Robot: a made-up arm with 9 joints. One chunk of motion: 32 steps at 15 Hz.
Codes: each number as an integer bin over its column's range. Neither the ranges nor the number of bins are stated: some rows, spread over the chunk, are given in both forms.
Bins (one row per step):
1: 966 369 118 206 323 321 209 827 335
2: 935 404 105 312 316 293 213 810 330
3: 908 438 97 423 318 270 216 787 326
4: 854 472 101 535 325 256 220 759 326
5: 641 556 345 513 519 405 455 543 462
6: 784 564 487 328 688 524 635 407 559
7: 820 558 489 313 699 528 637 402 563
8: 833 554 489 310 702 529 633 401 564
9: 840 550 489 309 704 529 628 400 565
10: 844 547 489 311 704 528 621 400 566
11: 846 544 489 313 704 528 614 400 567
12: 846 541 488 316 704 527 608 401 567
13: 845 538 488 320 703 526 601 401 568
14: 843 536 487 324 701 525 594 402 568
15: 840 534 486 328 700 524 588 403 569
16: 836 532 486 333 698 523 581 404 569
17: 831 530 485 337 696 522 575 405 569
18: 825 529 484 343 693 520 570 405 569
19: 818 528 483 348 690 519 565 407 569
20: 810 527 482 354 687 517 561 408 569
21: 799 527 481 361 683 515 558 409 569
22: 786 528 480 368 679 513 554 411 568
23: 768 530 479 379 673 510 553 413 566
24: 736 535 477 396 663 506 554 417 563
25: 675 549 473 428 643 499 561 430 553
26: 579 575 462 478 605 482 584 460 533
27: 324 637 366 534 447 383 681 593 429
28: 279 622 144 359 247 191 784 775 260
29: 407 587 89 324 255 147 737 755 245
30: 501 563 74 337 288 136 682 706 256
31: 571 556 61 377 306 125 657 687 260
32: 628 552 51 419 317 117 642 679 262
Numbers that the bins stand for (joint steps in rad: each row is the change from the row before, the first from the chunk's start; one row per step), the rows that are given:
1: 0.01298 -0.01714 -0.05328 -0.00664 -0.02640 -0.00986 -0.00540 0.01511 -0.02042
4: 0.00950 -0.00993 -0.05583 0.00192 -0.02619 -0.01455 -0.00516 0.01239 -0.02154
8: 0.00885 -0.00418 0.00242 -0.00393 0.01419 0.00513 0.00394 -0.00194 0.00801
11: 0.00925 -0.00488 0.00242 -0.00385 0.01440 0.00505 0.00352 -0.00198 0.00838
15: 0.00907 -0.00558 0.00197 -0.00346 0.01397 0.00477 0.00295 -0.00186 0.00863
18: 0.00860 -0.00593 0.00167 -0.00307 0.01323 0.00448 0.00255 -0.00178 0.00863
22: 0.00739 -0.00600 0.00107 -0.00242 0.01173 0.00397 0.00220 -0.00154 0.00850
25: 0.00395 -0.00453 0.00002 -0.00086 0.00787 0.00296 0.00235 -0.00078 0.00664
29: -0.00437 -0.00187 -0.05764 -0.00357 -0.03369 -0.02241 0.00623 0.01223 -0.03159
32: 0.00249 -0.00432 -0.06334 -0.00110 -0.02705 -0.02457 0.00414 0.00919 -0.02948
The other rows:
2: 0.01201 -0.01469 -0.05523 -0.00388 -0.02715 -0.01188 -0.00531 0.01443 -0.02104
3: 0.01118 -0.01231 -0.05644 -0.00099 -0.02694 -0.01354 -0.00524 0.01351 -0.02154
5: 0.00289 -0.00404 -0.01920 0.00135 -0.00541 -0.00381 0.00002 0.00374 -0.00465
6: 0.00733 -0.00348 0.00212 -0.00346 0.01269 0.00477 0.00398 -0.00170 0.00739
7: 0.00845 -0.00390 0.00242 -0.00385 0.01387 0.00505 0.00403 -0.00190 0.00788
9: 0.00907 -0.00446 0.00242 -0.00396 0.01440 0.00513 0.00383 -0.00198 0.00813
10: 0.00919 -0.00467 0.00242 -0.00391 0.01440 0.00505 0.00368 -0.00198 0.00825
12: 0.00925 -0.00509 0.00227 -0.00378 0.01440 0.00498 0.00339 -0.00194 0.00838
13: 0.00922 -0.00530 0.00227 -0.00367 0.01430 0.00491 0.00324 -0.00194 0.00850
14: 0.00916 -0.00544 0.00212 -0.00357 0.01408 0.00484 0.00308 -0.00190 0.00850
16: 0.00894 -0.00572 0.00197 -0.00333 0.01376 0.00469 0.00279 -0.00182 0.00863
17: 0.00879 -0.00586 0.00182 -0.00323 0.01355 0.00462 0.00266 -0.00178 0.00863
19: 0.00838 -0.00600 0.00152 -0.00294 0.01290 0.00441 0.00244 -0.00170 0.00863
20: 0.00814 -0.00607 0.00137 -0.00279 0.01258 0.00426 0.00235 -0.00166 0.00863
21: 0.00779 -0.00607 0.00122 -0.00260 0.01215 0.00412 0.00229 -0.00162 0.00863
23: 0.00683 -0.00586 0.00092 -0.00214 0.01108 0.00376 0.00218 -0.00146 0.00825
24: 0.00584 -0.00551 0.00062 -0.00169 0.01001 0.00347 0.00220 -0.00130 0.00788
26: 0.00097 -0.00271 -0.00163 0.00044 0.00380 0.00174 0.00286 0.00042 0.00416
27: -0.00695 0.00163 -0.01605 0.00190 -0.01312 -0.00540 0.00500 0.00574 -0.00875
28: -0.00834 0.00058 -0.04938 -0.00266 -0.03454 -0.01923 0.00727 0.01303 -0.02973
30: -0.00145 -0.00355 -0.05989 -0.00323 -0.03015 -0.02320 0.00502 0.01027 -0.03022
31: 0.00072 -0.00404 -0.06184 -0.00219 -0.02823 -0.02399 0.00447 0.00951 -0.02973

